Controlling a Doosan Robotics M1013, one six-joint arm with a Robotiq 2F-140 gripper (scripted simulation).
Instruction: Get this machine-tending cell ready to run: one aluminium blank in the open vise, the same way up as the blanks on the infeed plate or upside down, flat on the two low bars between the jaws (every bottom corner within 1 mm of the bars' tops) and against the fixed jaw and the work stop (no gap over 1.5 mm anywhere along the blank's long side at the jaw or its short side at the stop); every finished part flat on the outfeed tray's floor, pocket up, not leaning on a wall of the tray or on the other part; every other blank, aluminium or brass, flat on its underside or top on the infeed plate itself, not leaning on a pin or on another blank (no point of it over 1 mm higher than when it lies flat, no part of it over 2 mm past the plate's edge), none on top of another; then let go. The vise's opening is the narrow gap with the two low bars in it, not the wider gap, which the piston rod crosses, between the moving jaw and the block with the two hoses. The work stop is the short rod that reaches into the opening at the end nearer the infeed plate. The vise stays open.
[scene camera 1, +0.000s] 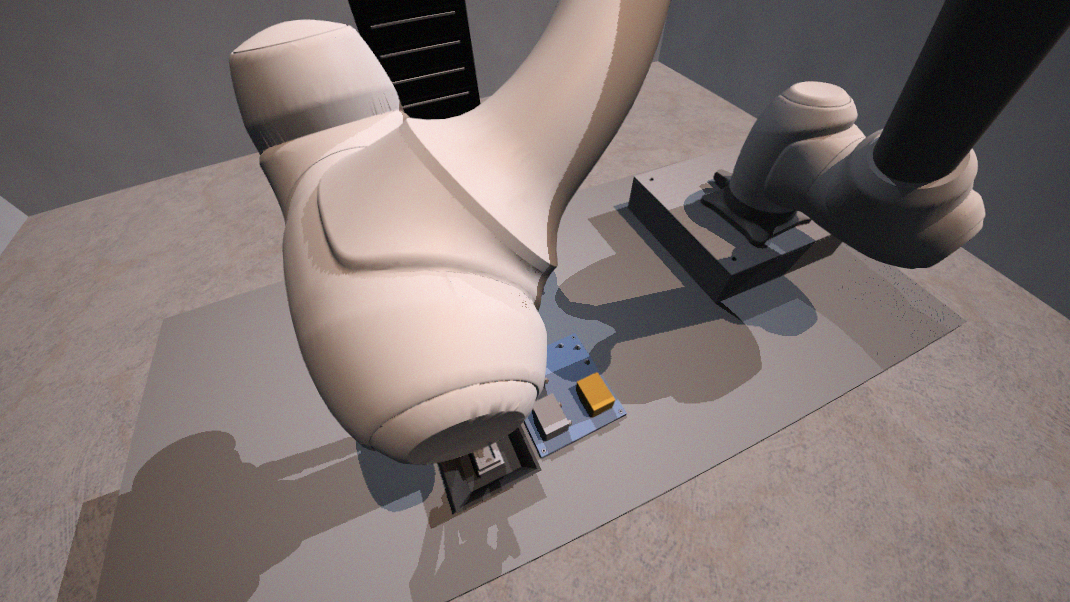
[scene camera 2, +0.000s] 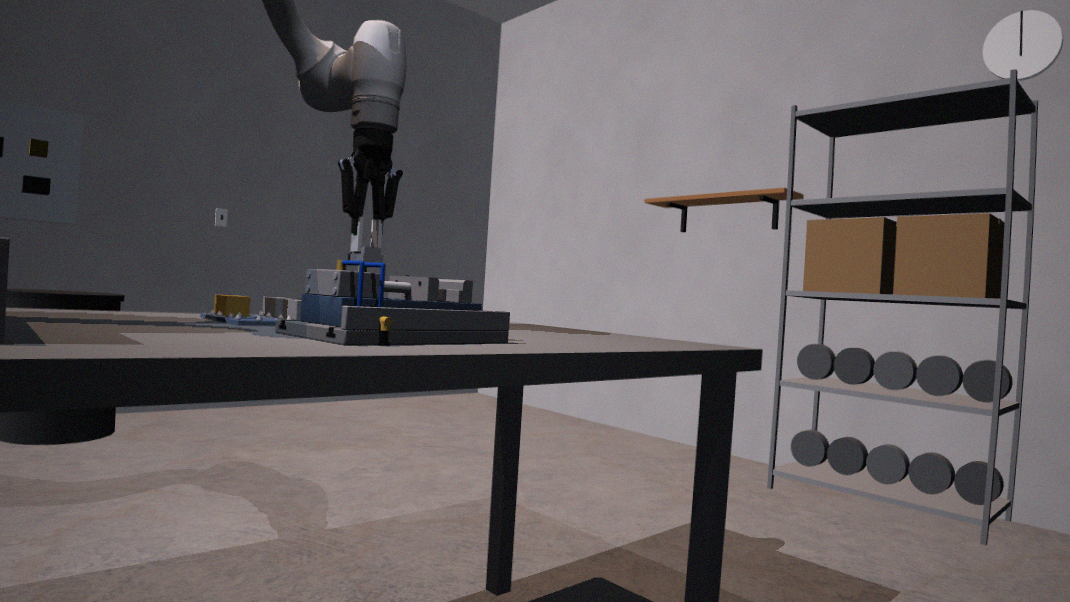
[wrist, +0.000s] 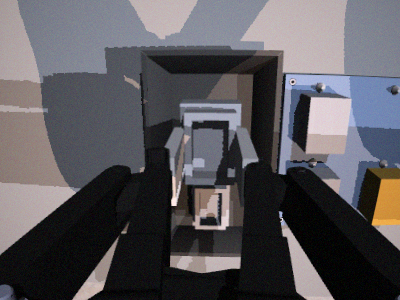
Observation:
In view: the gripper (scene camera 2: 365, 252), a finished part (wrist: 210, 146), a brass blank (scene camera 1: 595, 395), a finished part (wrist: 206, 203), an aluminium blank (scene camera 1: 552, 421) and an aluminium blank (wrist: 323, 120).
The gripper also shows in the wrist view (wrist: 210, 145).

